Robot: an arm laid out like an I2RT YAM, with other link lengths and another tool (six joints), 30 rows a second.
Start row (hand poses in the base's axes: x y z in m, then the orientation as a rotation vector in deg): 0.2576, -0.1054, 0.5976, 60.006, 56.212, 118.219
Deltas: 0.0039, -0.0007, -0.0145, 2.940, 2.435, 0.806; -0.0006, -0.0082, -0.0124, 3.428, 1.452, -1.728; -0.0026, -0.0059, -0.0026, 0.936, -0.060, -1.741; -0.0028, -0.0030, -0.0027, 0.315, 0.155, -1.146; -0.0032, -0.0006, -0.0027, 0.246, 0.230, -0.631; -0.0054, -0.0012, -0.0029, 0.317, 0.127, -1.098; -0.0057, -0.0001, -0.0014, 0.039, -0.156, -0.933; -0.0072, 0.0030, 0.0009, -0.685, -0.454, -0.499; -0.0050, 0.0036, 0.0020, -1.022, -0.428, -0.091; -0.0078, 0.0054, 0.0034, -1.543, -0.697, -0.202; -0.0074, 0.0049, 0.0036, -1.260, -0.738, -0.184; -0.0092, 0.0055, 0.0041, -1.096, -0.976, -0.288; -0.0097, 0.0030, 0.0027, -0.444, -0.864, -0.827; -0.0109, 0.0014, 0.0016, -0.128, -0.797, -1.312; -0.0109, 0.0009, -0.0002, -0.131, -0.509, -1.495; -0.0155, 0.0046, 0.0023, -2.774, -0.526, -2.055; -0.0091, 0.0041, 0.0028, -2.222, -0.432, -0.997
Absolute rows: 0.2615, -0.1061, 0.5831, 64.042, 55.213, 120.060; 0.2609, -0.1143, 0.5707, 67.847, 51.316, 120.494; 0.2583, -0.1202, 0.5681, 68.612, 49.062, 119.767; 0.2555, -0.1232, 0.5654, 69.169, 47.956, 118.994; 0.2523, -0.1238, 0.5627, 69.673, 47.345, 118.549; 0.2469, -0.1250, 0.5598, 70.175, 46.263, 117.820; 0.2412, -0.1251, 0.5584, 70.176, 45.439, 117.171; 0.2340, -0.1221, 0.5593, 69.376, 45.482, 116.547; 0.2290, -0.1185, 0.5613, 68.351, 46.153, 116.024; 0.2212, -0.1131, 0.5647, 66.761, 47.080, 115.195; 0.2138, -0.1082, 0.5683, 65.284, 47.726, 114.564; 0.2046, -0.1027, 0.5724, 63.666, 48.017, 114.040; 0.1949, -0.0997, 0.5751, 62.658, 47.387, 113.428; 0.1840, -0.0983, 0.5767, 62.007, 46.171, 112.578; 0.1731, -0.0974, 0.5765, 61.695, 44.992, 111.455; 0.1576, -0.0928, 0.5788, 59.904, 45.767, 108.319; 0.1485, -0.0887, 0.5816, 58.318, 46.775, 106.351
